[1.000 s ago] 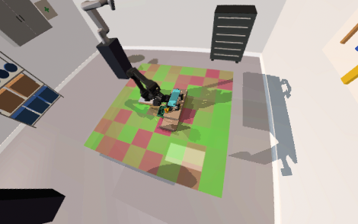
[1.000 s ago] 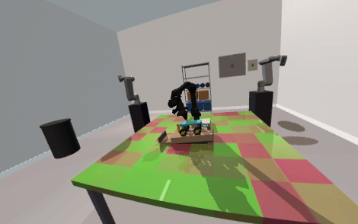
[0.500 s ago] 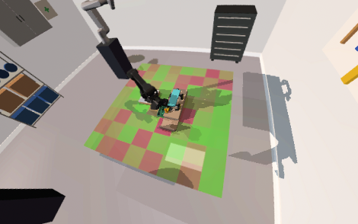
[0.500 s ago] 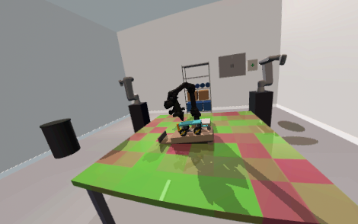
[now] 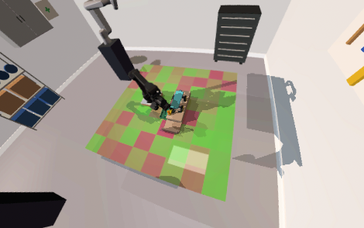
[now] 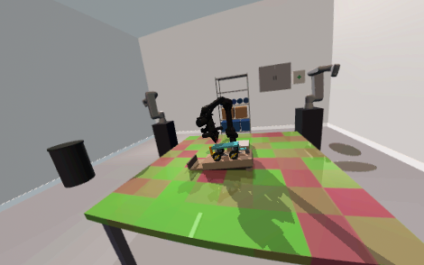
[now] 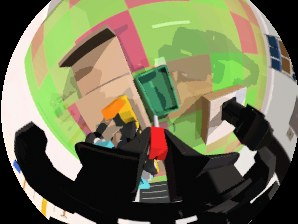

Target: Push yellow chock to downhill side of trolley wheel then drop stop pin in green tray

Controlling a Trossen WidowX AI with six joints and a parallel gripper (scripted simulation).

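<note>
My gripper tip is right at the red-headed stop pin. The rest, counted from my gripper tip: green tray 20 mm behind, 140 mm below; then yellow chock 50 mm ahead, 10 mm to the right, 60 mm below; then trolley 110 mm ahead, 80 mm to the left, 20 mm below.
</note>
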